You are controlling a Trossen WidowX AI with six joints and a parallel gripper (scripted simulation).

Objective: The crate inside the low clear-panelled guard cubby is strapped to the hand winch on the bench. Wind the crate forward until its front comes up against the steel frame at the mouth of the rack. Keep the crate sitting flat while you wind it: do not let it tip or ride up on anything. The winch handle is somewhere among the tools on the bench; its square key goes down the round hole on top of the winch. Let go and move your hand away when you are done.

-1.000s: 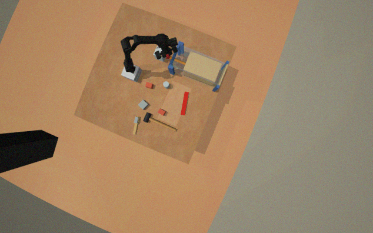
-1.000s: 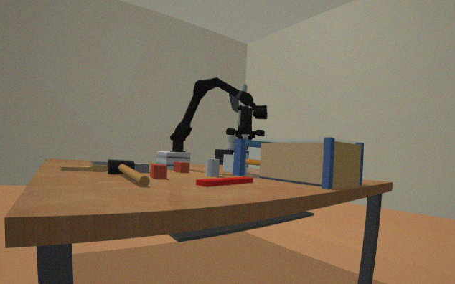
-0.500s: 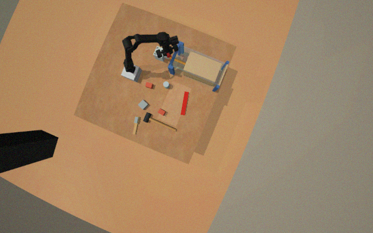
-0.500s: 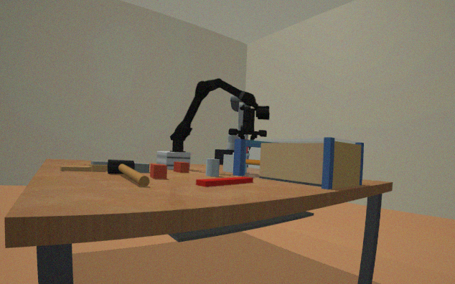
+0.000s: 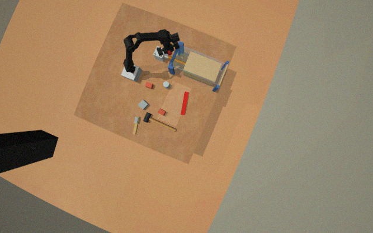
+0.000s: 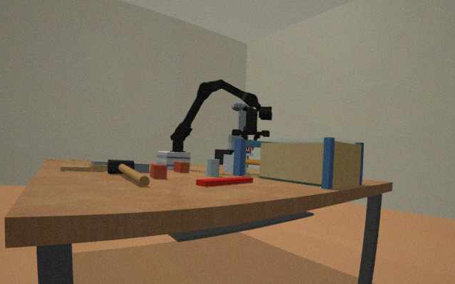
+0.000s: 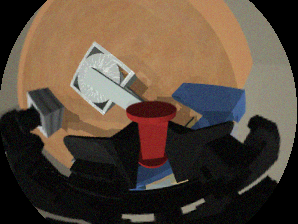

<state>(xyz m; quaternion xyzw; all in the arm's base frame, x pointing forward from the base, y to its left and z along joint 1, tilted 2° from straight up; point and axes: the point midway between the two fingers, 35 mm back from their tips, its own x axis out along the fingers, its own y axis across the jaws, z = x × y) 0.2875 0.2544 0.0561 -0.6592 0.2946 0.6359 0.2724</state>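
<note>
The winch handle lies 40 mm behind my gripper tip and 10 mm below it. From my gripper tip the other things lie so: red knob (20 mm above); clear-panelled cubby (300 mm ahead, 20 mm to the right); grey hand winch (120 mm behind, 20 mm to the right, 80 mm below).
</note>
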